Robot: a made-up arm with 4 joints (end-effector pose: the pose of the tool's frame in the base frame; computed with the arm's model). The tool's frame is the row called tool.
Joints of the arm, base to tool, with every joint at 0 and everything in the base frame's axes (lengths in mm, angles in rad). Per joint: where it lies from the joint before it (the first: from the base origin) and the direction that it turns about. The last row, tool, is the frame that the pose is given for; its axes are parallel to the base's.
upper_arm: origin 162 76 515 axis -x
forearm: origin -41 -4 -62 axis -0.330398 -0.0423 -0.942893
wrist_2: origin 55 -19 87 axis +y
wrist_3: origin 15 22 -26 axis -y
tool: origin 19 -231 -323
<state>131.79 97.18 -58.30 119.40</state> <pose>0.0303 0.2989 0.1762 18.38 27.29 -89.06</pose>
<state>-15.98 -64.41 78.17 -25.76</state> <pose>0.1993 -0.2762 0.3555 69.44 62.84 135.88</pose>
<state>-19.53 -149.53 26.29 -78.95</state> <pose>0.4695 0.1773 0.3768 -6.99 60.94 146.95</pose>
Working (the frame after each row of the table, in the pose's form):
after upper_arm: 0.1620 0.0760 0.5150 19.53 0.00 0.00
after forearm: 0.1210 0.0930 0.4552 -4.72 -44.03 156.35
after wrist_2: 0.1457 0.0950 0.5569 -3.56 -17.80 154.16
after wrist_3: 0.1165 0.0866 0.5355 -6.99 60.94 146.95

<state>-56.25 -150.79 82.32 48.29</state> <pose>0.1827 0.4548 0.4391 -39.96 -22.84 165.44</pose>
Working (the frame after each row of the table, in the pose's form):
after upper_arm: 0.1620 0.0760 0.5150 56.25 0.00 0.00
after forearm: 0.1210 0.1253 0.4772 -58.12 -45.81 -163.52
after wrist_2: 0.1450 0.0659 0.5599 -37.92 15.61 135.59
after wrist_3: 0.1403 0.0686 0.5231 -39.96 -22.84 165.44

